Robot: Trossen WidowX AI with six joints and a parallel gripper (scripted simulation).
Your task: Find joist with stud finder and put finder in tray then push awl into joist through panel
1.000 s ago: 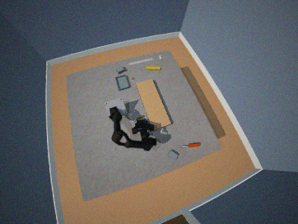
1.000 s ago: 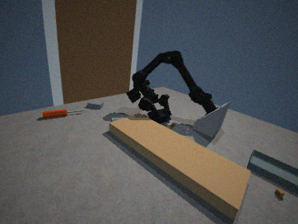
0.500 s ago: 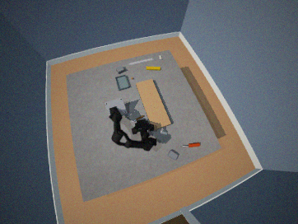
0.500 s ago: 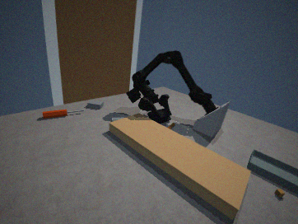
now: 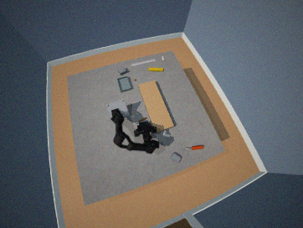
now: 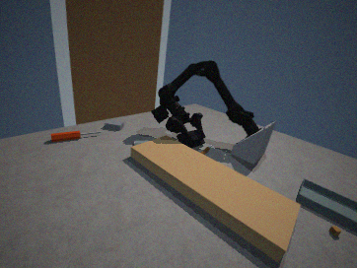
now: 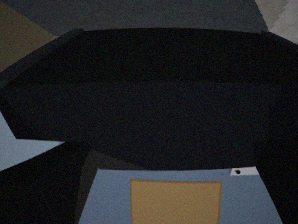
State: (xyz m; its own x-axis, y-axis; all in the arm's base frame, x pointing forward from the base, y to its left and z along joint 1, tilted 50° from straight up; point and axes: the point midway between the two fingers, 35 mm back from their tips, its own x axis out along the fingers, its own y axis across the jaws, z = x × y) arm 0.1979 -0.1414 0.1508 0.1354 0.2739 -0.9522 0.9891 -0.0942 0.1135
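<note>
Now: gripper tip 2 cm past the black stud finder and 1 cm above it. Round my gripper tip: tray 5 cm behind, 50 cm to the left, 5 cm below; then awl 3 cm behind, 5 cm to the left, 6 cm below; then small grey block 16 cm ahead, 37 cm to the right, 5 cm below.
</note>
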